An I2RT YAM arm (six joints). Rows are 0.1 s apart.
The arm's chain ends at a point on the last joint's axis. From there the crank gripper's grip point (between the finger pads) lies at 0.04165 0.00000 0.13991 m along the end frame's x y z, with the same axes.
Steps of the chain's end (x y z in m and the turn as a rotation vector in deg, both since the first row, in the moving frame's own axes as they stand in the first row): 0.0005 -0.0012 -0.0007 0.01 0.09 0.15; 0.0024 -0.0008 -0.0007 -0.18 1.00 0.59; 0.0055 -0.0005 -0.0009 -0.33 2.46 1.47; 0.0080 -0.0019 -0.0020 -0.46 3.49 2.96; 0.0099 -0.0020 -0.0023 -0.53 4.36 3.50
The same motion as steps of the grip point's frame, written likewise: 0.0007 -0.0011 -0.0008 0.01 0.09 0.15; 0.0048 0.0001 -0.0014 -0.18 1.00 0.59; 0.0114 0.0014 -0.0028 -0.33 2.46 1.47; 0.0164 0.0016 -0.0048 -0.46 3.49 2.96; 0.0203 0.0021 -0.0059 -0.53 4.36 3.50
